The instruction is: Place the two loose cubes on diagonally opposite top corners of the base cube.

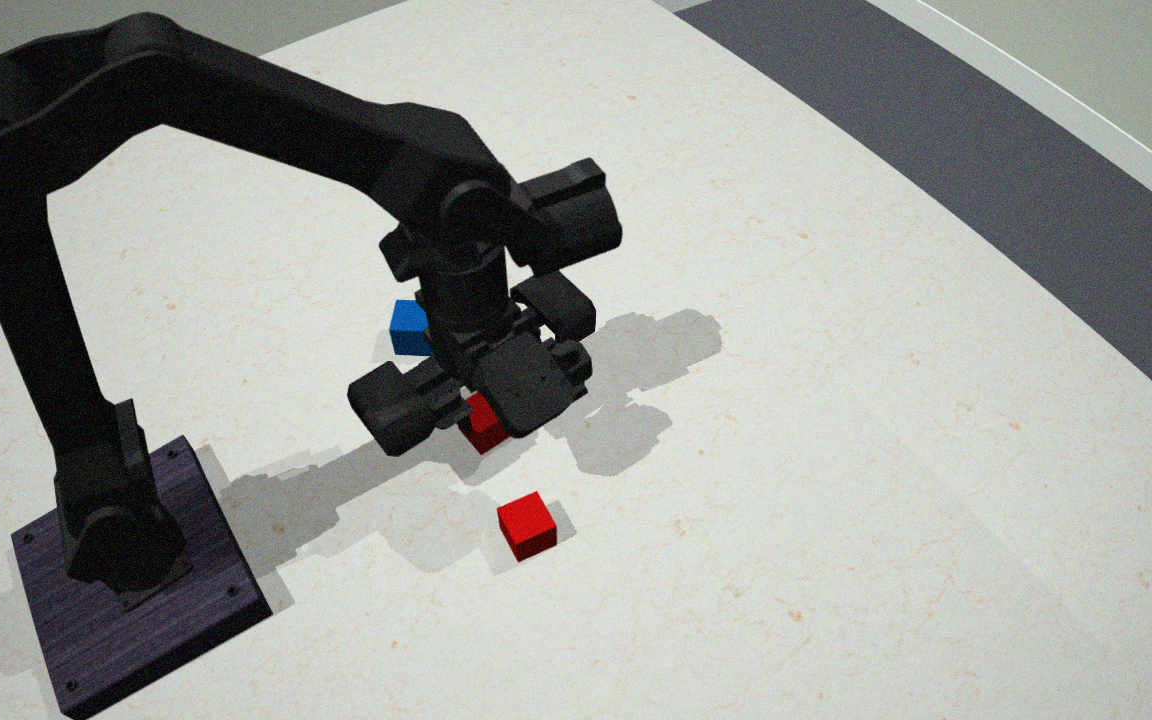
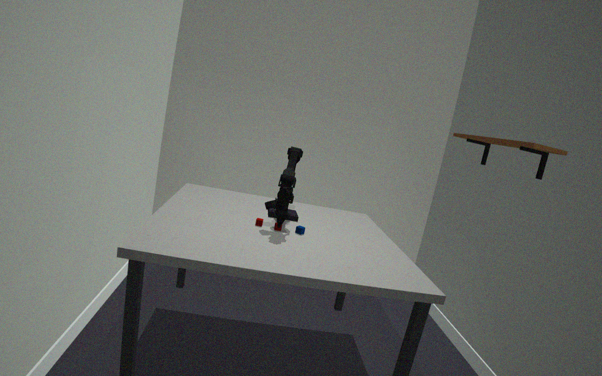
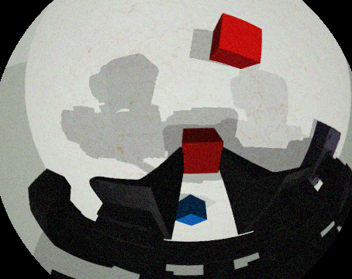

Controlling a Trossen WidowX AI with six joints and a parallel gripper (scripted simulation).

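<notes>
My gripper tip is 1 cm short of the blue base cube and 12 cm to the right of it.
</notes>
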